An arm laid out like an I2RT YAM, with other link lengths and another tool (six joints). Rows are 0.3 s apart.
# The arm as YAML. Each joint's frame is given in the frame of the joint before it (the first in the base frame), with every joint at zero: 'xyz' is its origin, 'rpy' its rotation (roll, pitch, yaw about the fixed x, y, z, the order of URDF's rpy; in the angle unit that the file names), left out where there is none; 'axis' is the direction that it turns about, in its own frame. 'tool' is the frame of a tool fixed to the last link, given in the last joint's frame.
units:
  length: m
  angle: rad
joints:
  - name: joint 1
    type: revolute
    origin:
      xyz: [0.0, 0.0, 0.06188]
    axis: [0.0, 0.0, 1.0]
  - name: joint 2
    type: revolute
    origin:
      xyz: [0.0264, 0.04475, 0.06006]
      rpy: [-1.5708, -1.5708, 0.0]
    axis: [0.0, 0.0, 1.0]
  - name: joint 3
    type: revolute
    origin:
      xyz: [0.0, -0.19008, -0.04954]
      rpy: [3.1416, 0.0, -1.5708]
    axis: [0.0, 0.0, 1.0]
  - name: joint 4
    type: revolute
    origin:
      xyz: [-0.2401, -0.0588, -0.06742]
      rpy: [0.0, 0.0, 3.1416]
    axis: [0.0, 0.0, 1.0]
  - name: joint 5
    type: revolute
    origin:
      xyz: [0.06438, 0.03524, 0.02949]
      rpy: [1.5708, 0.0, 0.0]
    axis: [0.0, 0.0, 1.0]
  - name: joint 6
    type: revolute
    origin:
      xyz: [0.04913, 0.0, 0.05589]
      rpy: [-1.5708, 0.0, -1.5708]
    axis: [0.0, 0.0, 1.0]
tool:
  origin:
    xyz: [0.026, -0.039, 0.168]
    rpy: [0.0, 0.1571, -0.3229]
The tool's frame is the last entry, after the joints.
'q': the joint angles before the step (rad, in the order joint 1, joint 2, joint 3, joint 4, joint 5, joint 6). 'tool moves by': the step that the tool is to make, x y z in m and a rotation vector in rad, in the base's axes. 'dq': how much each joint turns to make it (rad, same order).
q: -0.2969 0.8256 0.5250 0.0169 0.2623 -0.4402
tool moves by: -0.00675 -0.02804 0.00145 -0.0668 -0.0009 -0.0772
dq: -0.0384 0.0197 -0.0243 0.0807 0.0540 -0.0530
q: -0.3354 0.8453 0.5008 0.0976 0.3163 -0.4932
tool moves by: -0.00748 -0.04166 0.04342 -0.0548 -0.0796 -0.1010
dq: -0.0975 -0.0049 0.0698 0.0262 0.0076 -0.0209
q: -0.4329 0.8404 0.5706 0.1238 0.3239 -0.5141
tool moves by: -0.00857 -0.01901 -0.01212 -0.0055 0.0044 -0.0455
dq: -0.0542 0.0203 -0.0400 0.0615 -0.0076 -0.0085
